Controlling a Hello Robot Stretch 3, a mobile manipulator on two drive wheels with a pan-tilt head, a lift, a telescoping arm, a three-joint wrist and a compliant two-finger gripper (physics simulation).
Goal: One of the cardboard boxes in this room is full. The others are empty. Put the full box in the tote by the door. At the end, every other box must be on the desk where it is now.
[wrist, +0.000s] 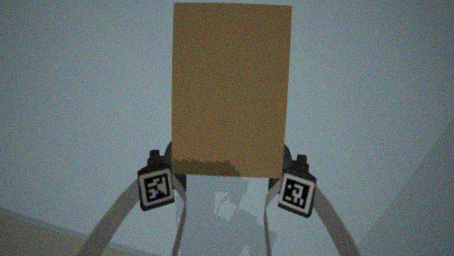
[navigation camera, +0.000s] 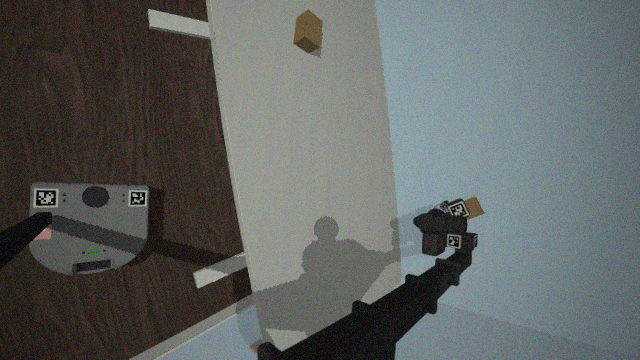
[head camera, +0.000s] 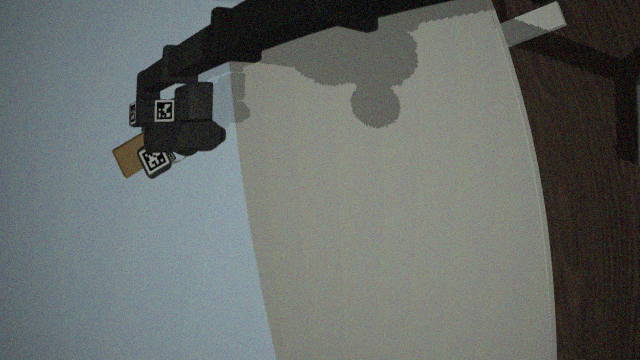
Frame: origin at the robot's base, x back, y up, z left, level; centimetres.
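Where they show: gripper, fingertip midpoint: (wrist: 228,156); robot's base, link origin: (navigation camera: 95,195).
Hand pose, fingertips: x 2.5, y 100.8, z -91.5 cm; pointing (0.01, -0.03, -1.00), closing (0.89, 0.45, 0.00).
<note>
Each offset is from my fingertips to the top centre of the thing. Level surfaces: height alone.
My gripper (head camera: 152,159) (navigation camera: 457,209) (wrist: 228,156) is shut on a brown cardboard box @(dy +10.3, dx -2.3, dz +2.6 cm) (head camera: 128,157) (navigation camera: 474,207) (wrist: 231,85). The fingers grip its two sides near its lower end in the wrist view. In the head and navigation views the gripper hides part of the box, and both appear against the pale blue wall, past the desk's wall-side edge. A second cardboard box @(dy -23.7, dx -54.1, dz +47.3 cm) (navigation camera: 308,31) stands on the pale desk @(dy -28.7 cm) (head camera: 400,225) (navigation camera: 310,140), at the top of the navigation view. The frames do not show whether either box is full. The tote and the door do not show.
The pale blue wall (head camera: 125,260) (navigation camera: 525,125) (wrist: 375,75) runs along the desk. White desk feet (head camera: 545,20) (navigation camera: 177,24) stick out over the dark wood floor @(dy -100.8 cm) (head camera: 590,225) (navigation camera: 115,125). My grey base (navigation camera: 120,215) stands on the floor beside the desk.
</note>
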